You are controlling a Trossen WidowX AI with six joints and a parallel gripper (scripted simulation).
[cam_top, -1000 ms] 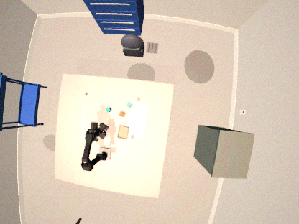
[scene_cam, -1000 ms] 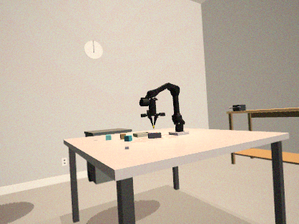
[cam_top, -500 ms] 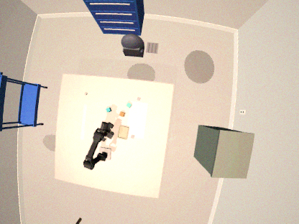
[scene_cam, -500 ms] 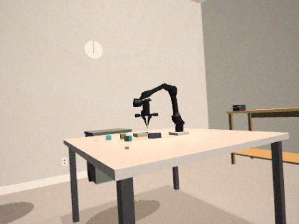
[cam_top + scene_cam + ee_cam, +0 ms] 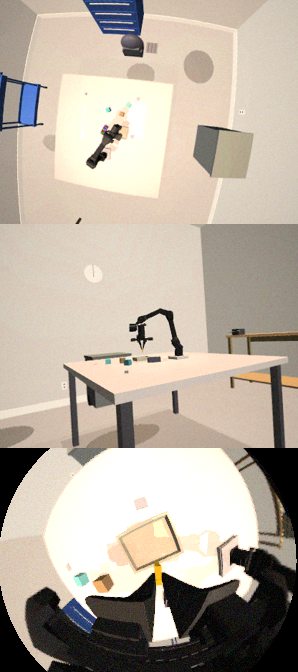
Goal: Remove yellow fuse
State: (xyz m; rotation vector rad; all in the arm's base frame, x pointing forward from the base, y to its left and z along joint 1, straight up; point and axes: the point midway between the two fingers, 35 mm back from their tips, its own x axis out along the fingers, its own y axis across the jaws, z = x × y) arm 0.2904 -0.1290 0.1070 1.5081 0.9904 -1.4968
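Right now my gripper tip is 90 mm above the tray, 40 mm to the left of it and 10 mm past it. From my gripper tip the other things lie so: yellow fuse: 10 mm below.
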